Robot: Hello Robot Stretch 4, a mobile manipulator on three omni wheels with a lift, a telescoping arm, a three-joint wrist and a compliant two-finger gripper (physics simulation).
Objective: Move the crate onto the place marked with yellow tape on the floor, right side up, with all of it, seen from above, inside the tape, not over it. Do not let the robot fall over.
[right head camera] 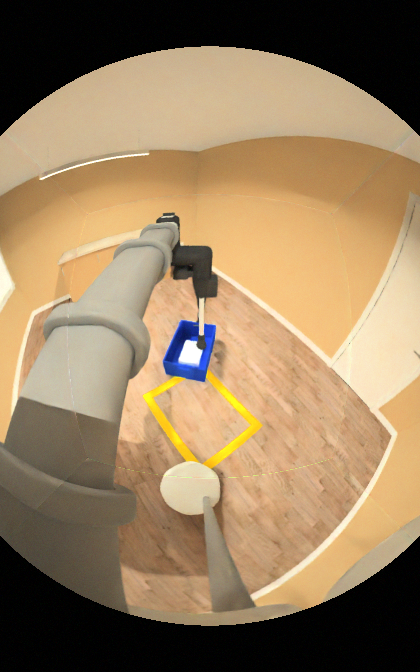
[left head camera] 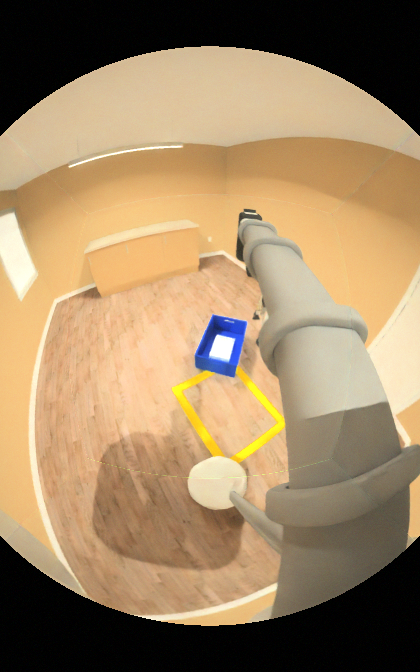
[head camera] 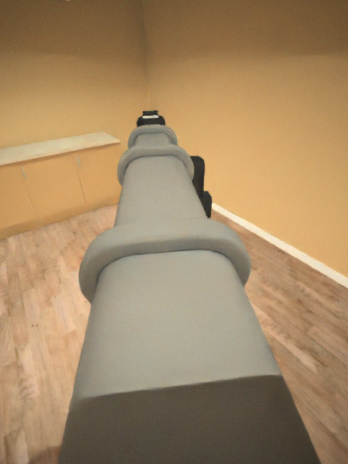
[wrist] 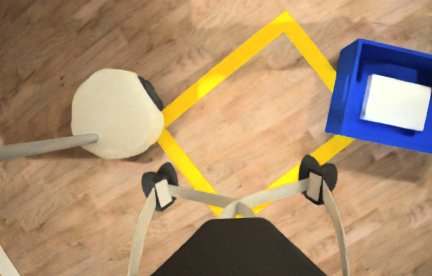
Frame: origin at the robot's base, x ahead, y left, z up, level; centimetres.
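Where they show: gripper, between the fingertips: [wrist: 237, 174].
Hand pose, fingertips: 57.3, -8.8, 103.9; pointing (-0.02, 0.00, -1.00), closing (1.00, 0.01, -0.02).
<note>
Each offset is from my fingertips to the top centre of the thing, as dx, dy, dz.
The blue open-topped crate @(+74.0, +7.9, -84.7) [left head camera: 215, 364] [right head camera: 185, 370] [wrist: 342, 100] stands upright on the floor with a white block @(+74.0, +7.9, -99.6) [left head camera: 222, 347] [right head camera: 190, 352] [wrist: 397, 102] inside. Its near end covers the far corner of the yellow tape outline [left head camera: 197, 423] [right head camera: 170, 429] [wrist: 226, 68]; most of the crate lies outside the outline. My gripper [wrist: 237, 174] is open and empty, pointing down, with its fingers wide apart above the floor and tape. In the wrist view the crate is to the right of the fingers. In the right head view one fingertip overlaps the crate's right side; the other is hidden.
My cream round base [left head camera: 217, 482] [right head camera: 190, 487] [wrist: 117, 115] is at the tape's near corner. My grey arm [head camera: 155, 200] [left head camera: 320, 370] [right head camera: 75, 355] extends forward above the floor. A low cupboard [head camera: 50, 185] [left head camera: 145, 260] stands at the back left wall. A white panel [right head camera: 380, 310] is on the right.
</note>
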